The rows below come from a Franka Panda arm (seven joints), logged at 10 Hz.
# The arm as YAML. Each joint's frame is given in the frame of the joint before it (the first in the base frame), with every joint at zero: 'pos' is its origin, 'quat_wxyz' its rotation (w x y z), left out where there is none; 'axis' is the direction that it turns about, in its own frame. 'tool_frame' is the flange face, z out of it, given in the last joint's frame.
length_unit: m
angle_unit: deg
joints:
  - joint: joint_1
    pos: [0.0, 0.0, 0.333]
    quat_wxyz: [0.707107, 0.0, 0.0, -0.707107]
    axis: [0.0, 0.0, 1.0]
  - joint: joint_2
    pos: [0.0, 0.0, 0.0]
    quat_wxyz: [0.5, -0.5, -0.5, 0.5]
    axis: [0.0, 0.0, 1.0]
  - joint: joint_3
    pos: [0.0, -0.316, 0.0]
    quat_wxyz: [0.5, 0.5, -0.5, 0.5]
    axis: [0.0, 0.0, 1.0]
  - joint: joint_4
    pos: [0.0, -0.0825, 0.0]
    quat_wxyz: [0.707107, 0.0, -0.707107, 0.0]
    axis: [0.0, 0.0, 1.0]
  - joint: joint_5
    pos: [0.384, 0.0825, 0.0]
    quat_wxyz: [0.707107, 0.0, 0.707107, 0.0]
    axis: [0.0, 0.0, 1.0]
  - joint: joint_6
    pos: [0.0, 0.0, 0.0]
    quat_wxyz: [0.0, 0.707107, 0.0, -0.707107]
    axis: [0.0, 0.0, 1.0]
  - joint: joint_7
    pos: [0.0, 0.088, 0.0]
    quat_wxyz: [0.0, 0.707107, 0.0, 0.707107]
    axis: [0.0, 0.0, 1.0]
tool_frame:
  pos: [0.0, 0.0, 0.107]
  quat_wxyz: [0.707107, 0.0, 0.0, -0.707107]
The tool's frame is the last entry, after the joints.
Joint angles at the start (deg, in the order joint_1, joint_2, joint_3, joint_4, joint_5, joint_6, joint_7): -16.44, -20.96, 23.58, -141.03, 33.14, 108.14, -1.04
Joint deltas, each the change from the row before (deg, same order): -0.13, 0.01, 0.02, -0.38, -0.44, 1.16, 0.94; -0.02, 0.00, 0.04, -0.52, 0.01, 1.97, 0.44; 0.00, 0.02, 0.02, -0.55, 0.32, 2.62, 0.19; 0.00, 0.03, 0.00, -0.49, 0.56, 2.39, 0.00; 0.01, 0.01, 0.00, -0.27, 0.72, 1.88, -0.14; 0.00, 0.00, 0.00, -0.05, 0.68, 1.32, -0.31; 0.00, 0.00, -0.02, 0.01, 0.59, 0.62, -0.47; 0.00, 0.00, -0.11, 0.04, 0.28, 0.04, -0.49; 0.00, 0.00, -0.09, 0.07, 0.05, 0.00, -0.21; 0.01, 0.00, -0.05, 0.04, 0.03, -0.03, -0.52
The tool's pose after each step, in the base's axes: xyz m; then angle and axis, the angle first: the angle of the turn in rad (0 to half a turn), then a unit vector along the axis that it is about. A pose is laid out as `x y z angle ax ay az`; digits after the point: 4 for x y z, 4 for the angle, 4 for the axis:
0.4038 0.0895 0.4040 2.7803 -0.9907 0.0821 0.1083
0.4056 0.0873 0.4019 2.7856 -0.9912 0.0904 0.0962
0.4087 0.0848 0.4004 2.7867 -0.9920 0.0989 0.0785
0.4114 0.0825 0.3994 2.7836 -0.9924 0.1065 0.0621
0.4140 0.0811 0.3996 2.7770 -0.9925 0.1122 0.0479
0.4164 0.0803 0.4010 2.7693 -0.9927 0.1150 0.0363
0.4177 0.0801 0.4021 2.7615 -0.9929 0.1148 0.0300
0.4182 0.0795 0.4027 2.7563 -0.9932 0.1127 0.0283
0.4186 0.0790 0.4033 2.7546 -0.9934 0.1116 0.0272
0.4188 0.0788 0.4037 2.7534 -0.9939 0.1074 0.0261

